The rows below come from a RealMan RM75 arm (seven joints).
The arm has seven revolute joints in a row. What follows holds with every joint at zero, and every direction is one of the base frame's.
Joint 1 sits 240.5 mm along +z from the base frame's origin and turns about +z.
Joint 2 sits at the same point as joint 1 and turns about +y.
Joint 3 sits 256 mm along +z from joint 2 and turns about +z.
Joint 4 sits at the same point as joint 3 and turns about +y.
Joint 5 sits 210 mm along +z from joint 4 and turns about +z.
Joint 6 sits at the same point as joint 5 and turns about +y.
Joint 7 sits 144 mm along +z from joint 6 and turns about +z.
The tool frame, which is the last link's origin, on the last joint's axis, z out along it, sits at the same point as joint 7; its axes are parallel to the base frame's.
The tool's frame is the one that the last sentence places.
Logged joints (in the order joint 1, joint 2, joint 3, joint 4, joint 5, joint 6, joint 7), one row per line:
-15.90 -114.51 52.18 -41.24 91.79 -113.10 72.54
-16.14 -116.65 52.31 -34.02 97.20 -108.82 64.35
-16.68 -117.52 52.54 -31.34 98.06 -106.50 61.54
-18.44 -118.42 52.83 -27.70 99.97 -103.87 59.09
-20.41 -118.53 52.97 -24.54 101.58 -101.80 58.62
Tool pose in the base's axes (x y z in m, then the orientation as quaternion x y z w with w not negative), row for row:
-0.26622 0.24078 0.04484 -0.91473 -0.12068 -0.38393 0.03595
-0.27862 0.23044 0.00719 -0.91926 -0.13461 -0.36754 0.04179
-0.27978 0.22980 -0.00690 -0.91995 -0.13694 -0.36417 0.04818
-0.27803 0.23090 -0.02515 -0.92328 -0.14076 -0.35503 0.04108
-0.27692 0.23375 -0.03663 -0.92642 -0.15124 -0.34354 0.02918
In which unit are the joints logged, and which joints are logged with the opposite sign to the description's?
The joints are logged in degrees. Opposite sign: joint 4, joint 6, joint 7.
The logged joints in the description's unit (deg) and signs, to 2 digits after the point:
-15.90 -114.51 52.18 41.24 91.79 113.10 -72.54
-16.14 -116.65 52.31 34.02 97.20 108.82 -64.35
-16.68 -117.52 52.54 31.34 98.06 106.50 -61.54
-18.44 -118.42 52.83 27.70 99.97 103.87 -59.09
-20.41 -118.53 52.97 24.54 101.58 101.80 -58.62

